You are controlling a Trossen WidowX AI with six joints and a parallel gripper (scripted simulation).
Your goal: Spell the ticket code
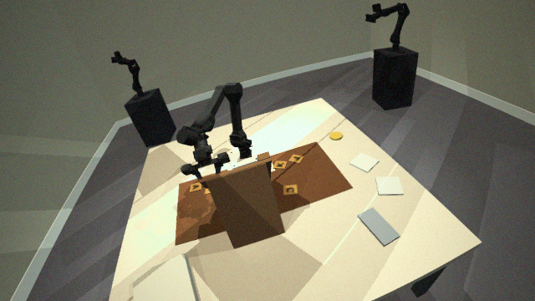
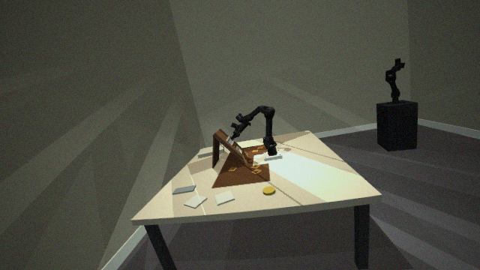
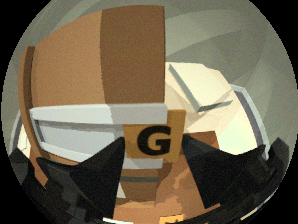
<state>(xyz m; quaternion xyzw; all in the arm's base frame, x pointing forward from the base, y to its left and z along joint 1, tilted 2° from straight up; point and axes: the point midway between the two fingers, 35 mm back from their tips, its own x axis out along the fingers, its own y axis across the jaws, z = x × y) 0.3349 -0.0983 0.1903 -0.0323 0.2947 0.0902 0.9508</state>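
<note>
Now: the white ticket 90 mm below my gripper tip, 70 mm to the left of it and 70 mm behind it. Round my gripper tip: brown mat: 180 mm below, 170 mm behind, 130 mm to the left; orange tile marked 7: 180 mm below, 170 mm behind, 80 mm to the right; orange tile marked g: right at my gripper tip.
</note>
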